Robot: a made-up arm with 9 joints. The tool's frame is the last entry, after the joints. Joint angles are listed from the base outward. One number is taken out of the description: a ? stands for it. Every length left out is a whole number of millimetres.
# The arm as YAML. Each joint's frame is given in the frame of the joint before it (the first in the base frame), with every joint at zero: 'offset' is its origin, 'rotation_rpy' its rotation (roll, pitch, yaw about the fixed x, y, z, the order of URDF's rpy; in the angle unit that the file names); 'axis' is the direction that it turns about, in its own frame. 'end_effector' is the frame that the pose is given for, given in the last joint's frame.
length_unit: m
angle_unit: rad
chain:
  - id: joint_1
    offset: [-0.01, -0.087, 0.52]
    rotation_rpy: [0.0, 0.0, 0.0]
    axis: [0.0, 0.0, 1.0]
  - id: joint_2
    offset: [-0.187, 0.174, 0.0]
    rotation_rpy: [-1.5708, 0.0, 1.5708]
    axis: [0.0, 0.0, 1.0]
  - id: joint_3
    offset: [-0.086, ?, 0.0]
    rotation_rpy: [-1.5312, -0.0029, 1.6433]
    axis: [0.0, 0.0, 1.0]
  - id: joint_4
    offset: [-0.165, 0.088, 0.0]
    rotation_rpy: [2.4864, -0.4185, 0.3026]
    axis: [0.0, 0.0, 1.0]
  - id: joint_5
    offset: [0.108, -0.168, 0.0]
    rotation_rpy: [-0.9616, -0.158, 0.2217]
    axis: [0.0, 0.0, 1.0]
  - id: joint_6
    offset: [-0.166, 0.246, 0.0]
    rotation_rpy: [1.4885, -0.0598, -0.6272]
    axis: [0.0, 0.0, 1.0]
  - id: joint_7
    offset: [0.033, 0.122, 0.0]
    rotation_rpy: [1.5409, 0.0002, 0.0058]
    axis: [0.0, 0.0, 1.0]
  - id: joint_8
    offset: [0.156, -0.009, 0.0]
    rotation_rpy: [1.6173, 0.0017, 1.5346]
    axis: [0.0, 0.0, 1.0]
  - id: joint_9
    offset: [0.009, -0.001, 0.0]
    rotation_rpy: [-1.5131, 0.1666, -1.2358]
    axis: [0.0, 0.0, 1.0]
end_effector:
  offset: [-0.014, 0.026, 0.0]
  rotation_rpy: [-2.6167, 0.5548, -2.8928]
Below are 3 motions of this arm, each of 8 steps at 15 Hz.
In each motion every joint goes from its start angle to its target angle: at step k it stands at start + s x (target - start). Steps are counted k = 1, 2, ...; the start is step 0. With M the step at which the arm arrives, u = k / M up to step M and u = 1 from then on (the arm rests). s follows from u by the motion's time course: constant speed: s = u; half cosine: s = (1 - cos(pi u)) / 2; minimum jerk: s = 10 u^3 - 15 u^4 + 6 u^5.
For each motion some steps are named. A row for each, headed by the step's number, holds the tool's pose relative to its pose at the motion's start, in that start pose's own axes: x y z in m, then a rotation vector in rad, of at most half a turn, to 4 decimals.
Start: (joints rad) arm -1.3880 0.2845 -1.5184 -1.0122 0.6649 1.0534 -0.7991 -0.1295 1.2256
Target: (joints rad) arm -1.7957 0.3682 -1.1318 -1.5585 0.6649 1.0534 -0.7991 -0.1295 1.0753
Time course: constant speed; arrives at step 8
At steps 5, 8:
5: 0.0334 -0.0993 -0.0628 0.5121 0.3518 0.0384
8: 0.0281 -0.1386 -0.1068 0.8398 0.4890 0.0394

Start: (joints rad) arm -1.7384 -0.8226 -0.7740 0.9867 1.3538 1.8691 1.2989 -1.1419 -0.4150
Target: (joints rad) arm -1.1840 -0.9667 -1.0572 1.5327 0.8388 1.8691 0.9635 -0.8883 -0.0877
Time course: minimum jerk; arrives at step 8
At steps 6, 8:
6: 0.1993 -0.1839 -0.0579 -0.4592 -0.7753 0.4069
8: 0.2271 -0.1955 -0.0681 -0.4540 -0.8808 0.4505

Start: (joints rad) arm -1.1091 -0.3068 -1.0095 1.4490 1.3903 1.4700 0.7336 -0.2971 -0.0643
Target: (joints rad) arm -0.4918 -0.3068 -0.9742 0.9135 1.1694 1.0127 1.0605 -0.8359 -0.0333
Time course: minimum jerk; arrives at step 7
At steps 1, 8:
1: 0.0015 -0.0004 -0.0006 0.0163 0.0279 -0.0127
8: 0.0742 -0.0682 -0.0478 0.6736 1.3252 -0.0183

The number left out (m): -0.117
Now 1 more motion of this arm.
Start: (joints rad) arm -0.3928 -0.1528 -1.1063 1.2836 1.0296 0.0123 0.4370 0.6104 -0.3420
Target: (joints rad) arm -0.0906 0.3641 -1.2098 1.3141 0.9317 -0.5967 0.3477 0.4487 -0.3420
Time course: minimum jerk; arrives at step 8
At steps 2, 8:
2: 0.0040 -0.0142 -0.0067 0.0141 0.0005 0.0132
8: 0.0674 -0.1339 -0.0364 0.1550 -0.0209 0.1595

